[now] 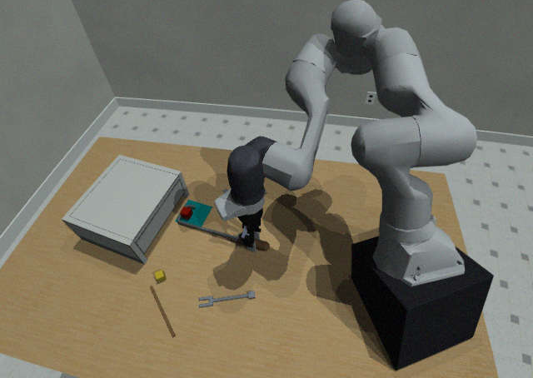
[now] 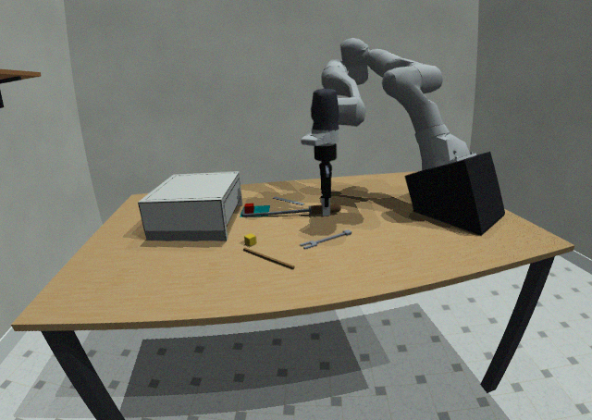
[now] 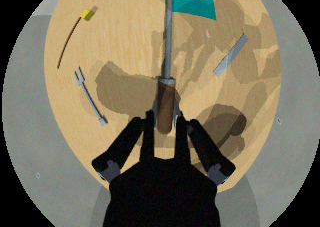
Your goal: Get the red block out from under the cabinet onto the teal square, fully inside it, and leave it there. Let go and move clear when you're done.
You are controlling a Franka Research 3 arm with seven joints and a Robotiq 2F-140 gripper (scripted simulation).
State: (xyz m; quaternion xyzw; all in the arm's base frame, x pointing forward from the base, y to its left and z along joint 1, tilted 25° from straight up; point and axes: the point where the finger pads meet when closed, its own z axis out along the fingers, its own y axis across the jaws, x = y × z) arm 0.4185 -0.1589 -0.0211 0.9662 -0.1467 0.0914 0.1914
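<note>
My hand is 110 mm short of the grey hook tool, 80 mm to the left of it and 20 mm above it. Also, from my hand: grey forked tool: 180 mm to the left, 70 mm ahead, 30 mm below; teal square: 230 mm ahead, 130 mm to the right, 40 mm below; flat grey bar: 180 mm to the right, 80 mm ahead, 40 mm below.
</note>
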